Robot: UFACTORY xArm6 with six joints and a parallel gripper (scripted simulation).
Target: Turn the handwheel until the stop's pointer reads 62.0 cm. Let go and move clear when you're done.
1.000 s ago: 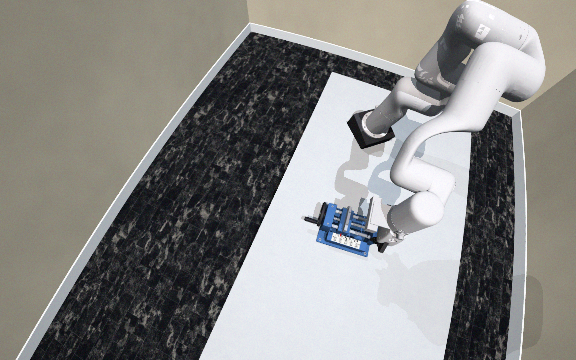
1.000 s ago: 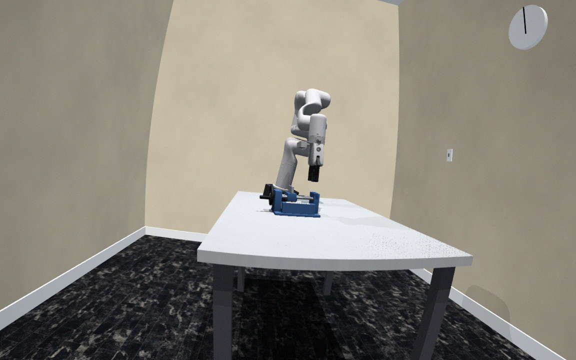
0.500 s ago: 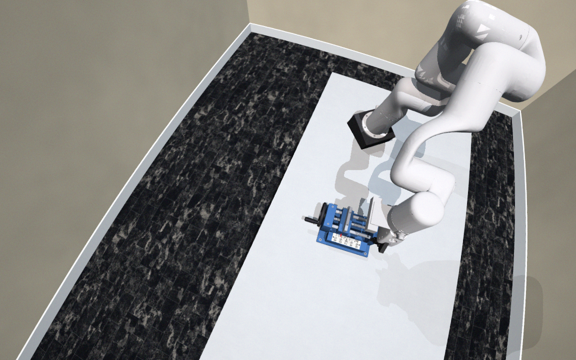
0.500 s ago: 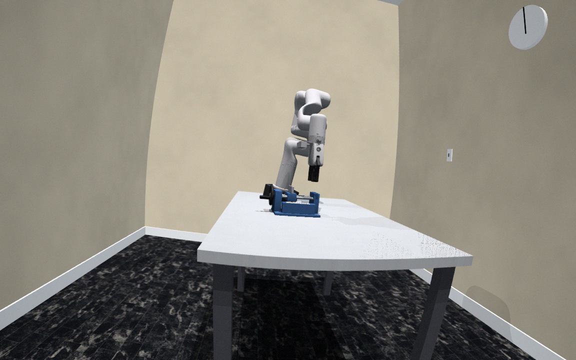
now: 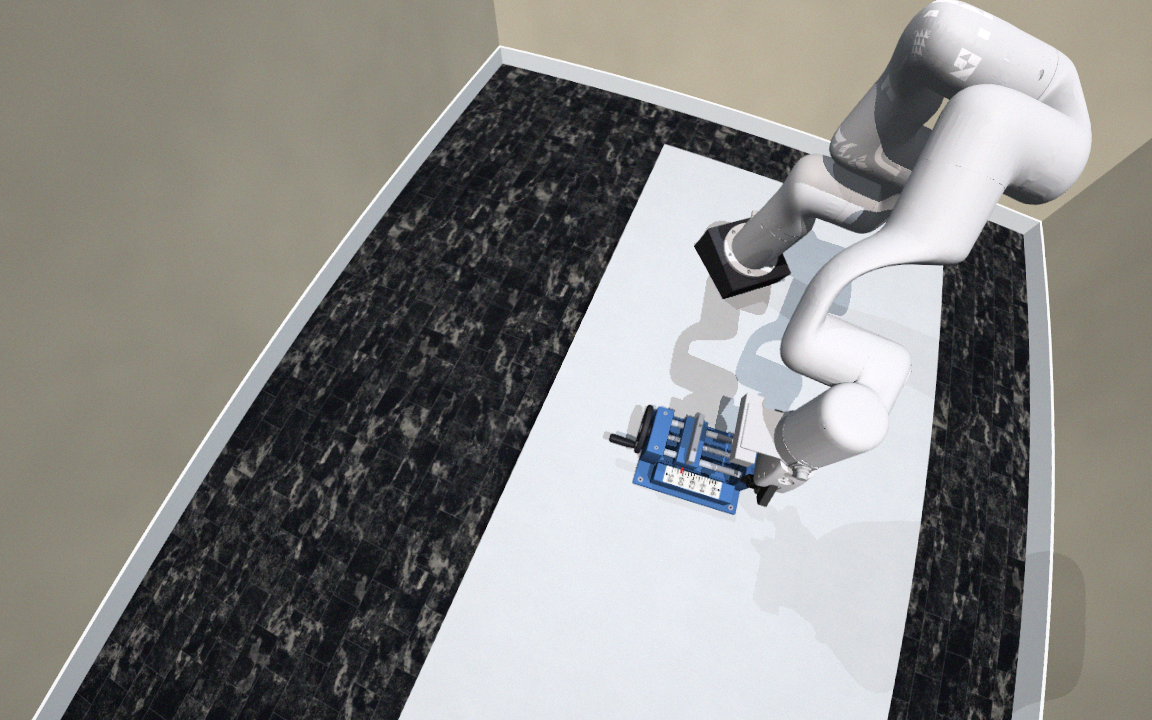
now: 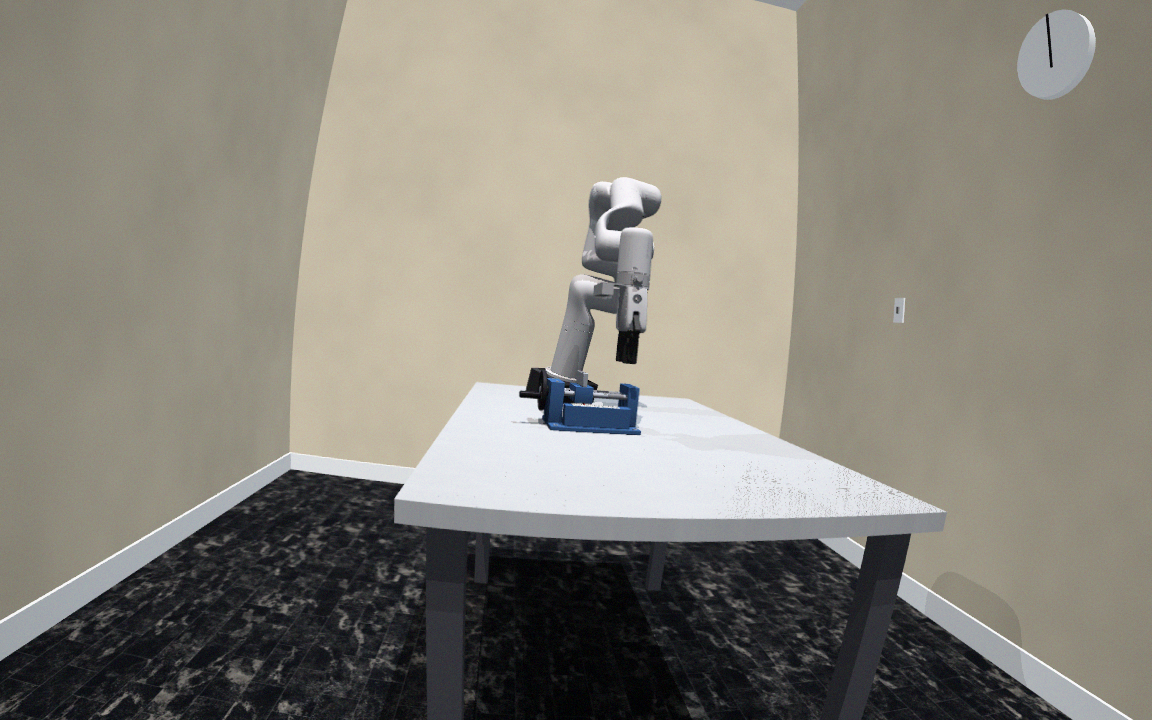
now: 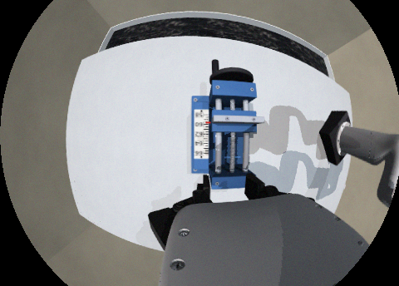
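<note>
The handwheel is 190 mm to the right of my hand, 100 mm below it and 20 mm behind it. The rest, counted from my hand: stop (90 mm to the right, 80 mm below, 20 mm behind).
</note>
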